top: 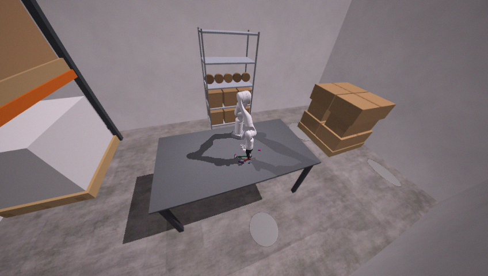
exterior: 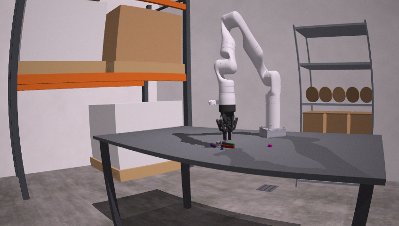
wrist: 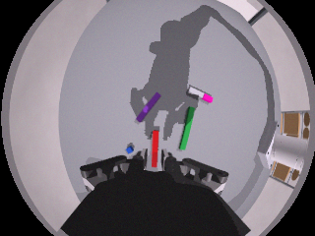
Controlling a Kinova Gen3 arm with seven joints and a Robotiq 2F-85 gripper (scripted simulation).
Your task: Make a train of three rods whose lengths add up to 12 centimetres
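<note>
The red rod is 50 mm below my hand. Also, from my hand: purple rod 80 mm to the right, 50 mm below; green rod 60 mm behind, 50 mm below, 30 mm to the right; blue rod 50 mm below, 50 mm ahead.
</note>
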